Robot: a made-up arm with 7 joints.
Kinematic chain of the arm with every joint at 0, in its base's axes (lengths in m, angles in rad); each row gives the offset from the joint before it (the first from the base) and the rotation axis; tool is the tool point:
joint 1: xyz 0 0.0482 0 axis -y
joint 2: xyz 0 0.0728 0 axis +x
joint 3: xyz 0 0 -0.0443 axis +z
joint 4: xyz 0 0 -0.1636 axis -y
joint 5: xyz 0 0 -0.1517 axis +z
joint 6: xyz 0 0 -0.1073 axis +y
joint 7: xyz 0 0 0 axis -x
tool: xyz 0 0 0
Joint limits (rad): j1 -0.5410..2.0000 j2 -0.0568..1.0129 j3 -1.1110..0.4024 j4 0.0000..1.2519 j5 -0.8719..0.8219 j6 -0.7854..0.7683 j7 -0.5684..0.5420
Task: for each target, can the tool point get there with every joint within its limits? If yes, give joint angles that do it. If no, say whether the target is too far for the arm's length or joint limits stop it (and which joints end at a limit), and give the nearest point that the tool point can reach.
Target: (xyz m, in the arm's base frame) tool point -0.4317 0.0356 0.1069
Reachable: no: joint limits stop it (at a limit: joint 1, joint 2, joint 4) | nearest point -0.2401 0.0945 -0.3996 | short by 0.545 m
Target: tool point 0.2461 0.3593 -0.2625
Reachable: yes | joints 0.2385 0.7744 -0.2683 0.7884 -0.0309 -0.3813 0.0386
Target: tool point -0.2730 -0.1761 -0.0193
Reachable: no: joint limits stop it (at a limit: joint 1, joint 2, joint 3, joint 4) | nearest point -0.0486 -0.1155 -0.2929 | short by 0.359 m
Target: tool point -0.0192 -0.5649 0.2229
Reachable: no: too far | nearest point 0.2057 -0.1155 0.2141 | short by 0.503 m
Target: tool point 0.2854 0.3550 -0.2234
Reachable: yes | joints 0.3782 0.6931 -0.1088 0.7892 0.3072 0.6087 -0.1454
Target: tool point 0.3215 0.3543 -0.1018
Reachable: yes | joints 0.5995 0.9112 -0.3108 1.0038 0.1520 -0.5036 0.3049
